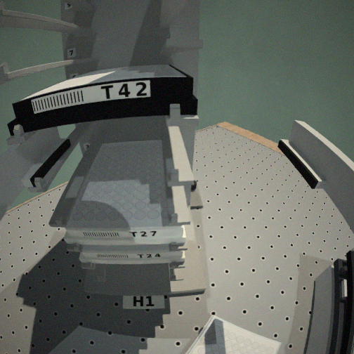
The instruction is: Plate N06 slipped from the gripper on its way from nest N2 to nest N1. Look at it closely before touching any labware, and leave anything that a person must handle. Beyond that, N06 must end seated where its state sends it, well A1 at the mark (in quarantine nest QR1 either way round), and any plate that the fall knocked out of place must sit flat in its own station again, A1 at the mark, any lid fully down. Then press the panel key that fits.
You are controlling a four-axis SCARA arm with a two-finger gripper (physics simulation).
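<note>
My gripper [174,125] is open, its two dark-padded fingers far apart at the left and right, with nothing between them. A pale plate with wells [237,342] shows partly at the bottom edge, turned at an angle on the perforated deck; no label of it shows, so I cannot tell whether it is N06. A black plate labelled T42 [172,95] sits high in hotel H1 [181,150]. Plates T27 [170,234] and T24 [172,256] sit lower in the same hotel. Nests N1, N2, QR1 and the panel cannot be made out.
The H1 label [143,302] lies before the hotel's foot. More rack arms [37,20] stick out at the upper left. A dark upright structure [344,312] stands at the lower right edge. The perforated deck [240,200] ends at a wooden edge [250,136] behind.
</note>
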